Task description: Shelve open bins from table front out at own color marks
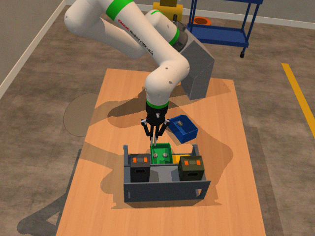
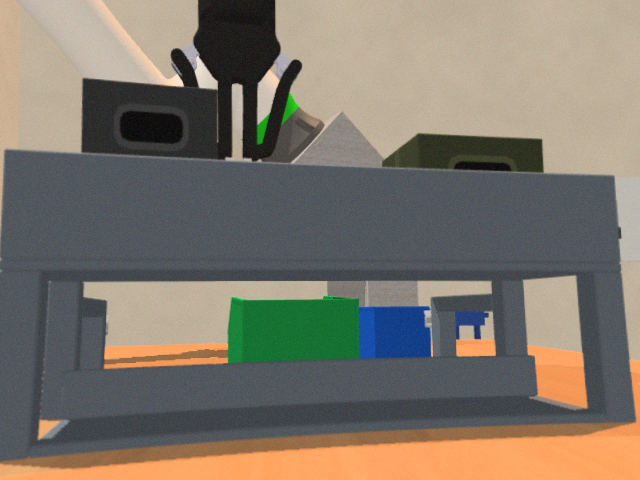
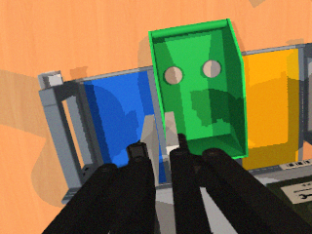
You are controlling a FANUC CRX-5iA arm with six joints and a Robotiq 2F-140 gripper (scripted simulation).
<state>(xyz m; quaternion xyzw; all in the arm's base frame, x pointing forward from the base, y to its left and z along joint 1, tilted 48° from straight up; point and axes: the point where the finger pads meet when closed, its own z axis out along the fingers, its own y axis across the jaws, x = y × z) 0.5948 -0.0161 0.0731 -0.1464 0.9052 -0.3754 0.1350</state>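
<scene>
My hand is 140 mm above the green bin, 50 mm to the right of it and 10 mm past it. From my hand the other things lie so: black box (150 mm ahead, 40 mm to the right, 20 mm below); olive box (190 mm to the left, 120 mm ahead, 40 mm below); blue bin (250 mm behind, 150 mm below, 140 mm to the left).
</scene>
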